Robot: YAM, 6 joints.
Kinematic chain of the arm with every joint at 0, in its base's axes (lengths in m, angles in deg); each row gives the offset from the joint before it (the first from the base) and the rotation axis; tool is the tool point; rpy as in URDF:
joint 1: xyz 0 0 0.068 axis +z
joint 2: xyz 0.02 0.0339 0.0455 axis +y
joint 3: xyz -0.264 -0.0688 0 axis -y
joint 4: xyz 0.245 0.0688 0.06 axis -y
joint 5: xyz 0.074 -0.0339 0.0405 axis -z
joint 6: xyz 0.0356 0 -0.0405 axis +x
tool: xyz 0 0 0 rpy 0 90 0
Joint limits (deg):
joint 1: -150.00..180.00
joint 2: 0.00..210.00
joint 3: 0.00..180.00
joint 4: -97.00..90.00
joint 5: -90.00..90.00
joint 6: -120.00..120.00
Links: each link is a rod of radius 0.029 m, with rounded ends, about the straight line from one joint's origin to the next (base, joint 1, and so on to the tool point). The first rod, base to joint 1, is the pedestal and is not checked.
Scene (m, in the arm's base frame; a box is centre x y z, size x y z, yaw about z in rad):
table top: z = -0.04
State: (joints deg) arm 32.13 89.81 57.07 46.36 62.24 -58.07
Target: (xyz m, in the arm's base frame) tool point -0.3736 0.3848 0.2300
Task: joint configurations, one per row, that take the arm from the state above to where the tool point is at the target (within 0.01 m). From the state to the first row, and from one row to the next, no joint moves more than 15 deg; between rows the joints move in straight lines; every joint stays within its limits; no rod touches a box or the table.
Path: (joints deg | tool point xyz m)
1: 45.23 95.27 62.34 45.83 60.21 -58.07 | 0.2838 0.2423 0.3140
2: 58.32 100.73 67.60 45.30 58.18 -58.07 | 0.2347 0.3226 0.3088
3: 71.42 106.19 72.87 44.77 56.15 -58.07 | 0.1629 0.3918 0.3012
4: 84.51 111.65 78.13 44.24 54.13 -58.07 | 0.0716 0.4432 0.2912
5: 97.61 117.11 83.40 43.71 52.10 -58.07 | -0.0346 0.4714 0.2791
6: 110.70 122.57 88.67 43.18 50.07 -58.07 | -0.1493 0.4722 0.2648
7: 123.80 128.03 93.93 42.65 48.04 -58.07 | -0.2650 0.4434 0.2483
8: 136.89 133.49 99.20 42.12 46.01 -58.07 | -0.3736 0.3848 0.2300

